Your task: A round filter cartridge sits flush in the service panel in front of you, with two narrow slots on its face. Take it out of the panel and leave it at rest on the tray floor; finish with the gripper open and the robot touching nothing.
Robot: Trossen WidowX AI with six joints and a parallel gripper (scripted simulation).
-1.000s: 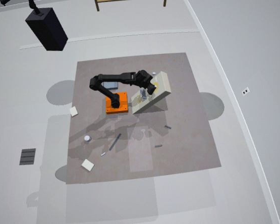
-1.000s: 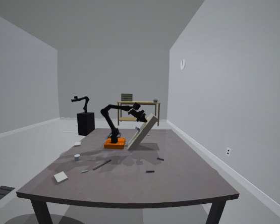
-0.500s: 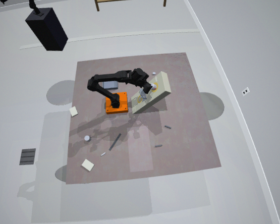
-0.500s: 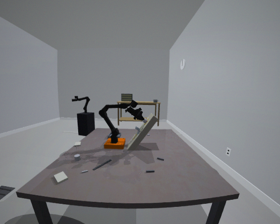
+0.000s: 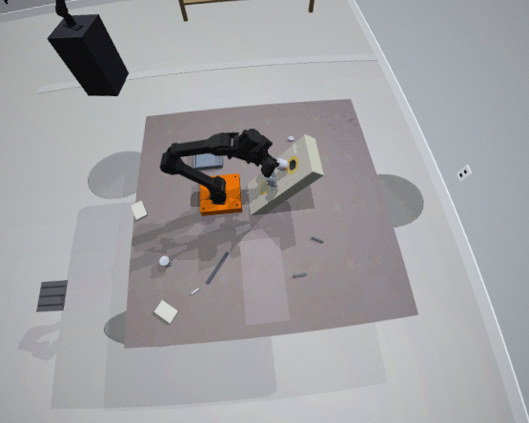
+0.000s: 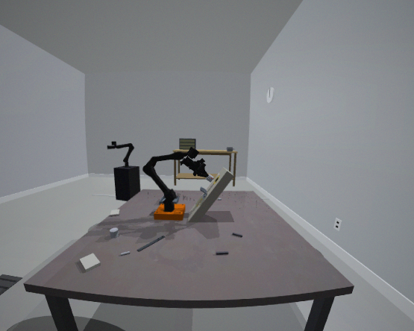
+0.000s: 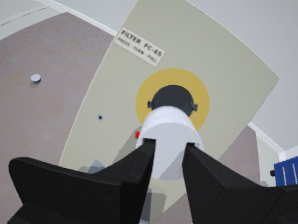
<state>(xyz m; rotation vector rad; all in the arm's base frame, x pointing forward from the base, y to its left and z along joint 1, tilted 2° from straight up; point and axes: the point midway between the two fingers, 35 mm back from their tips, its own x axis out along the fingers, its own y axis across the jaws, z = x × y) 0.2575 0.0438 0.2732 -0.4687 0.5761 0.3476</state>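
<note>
Right now the grey bracket is 30 mm behind my gripper tip and 120 mm below it. Round my gripper tip: grey-blue tray: 390 mm behind, 210 mm to the left, 290 mm below; round white filter cartridge: 10 mm ahead, 10 mm below.
</note>
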